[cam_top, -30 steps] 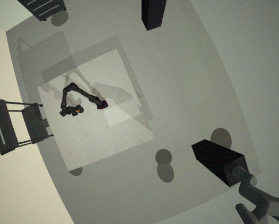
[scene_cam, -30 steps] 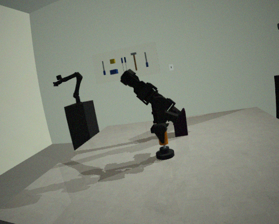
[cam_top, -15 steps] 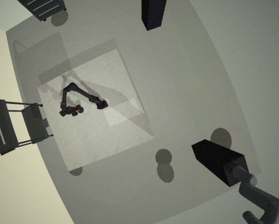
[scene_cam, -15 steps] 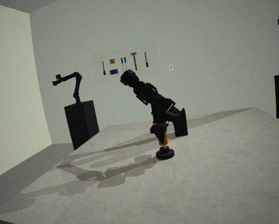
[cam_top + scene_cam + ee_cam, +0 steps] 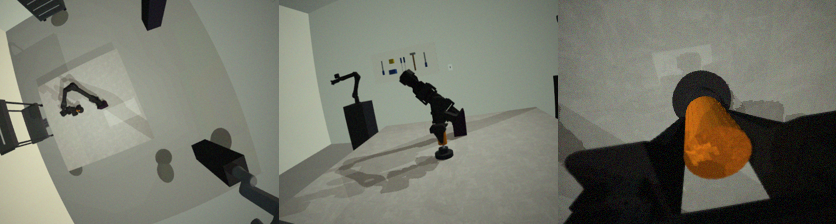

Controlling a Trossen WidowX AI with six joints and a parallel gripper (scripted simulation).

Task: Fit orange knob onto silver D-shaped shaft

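My gripper tip is now 30 mm below the orange knob. From my gripper tip the other things lie so: round pedestal: 40 mm below.
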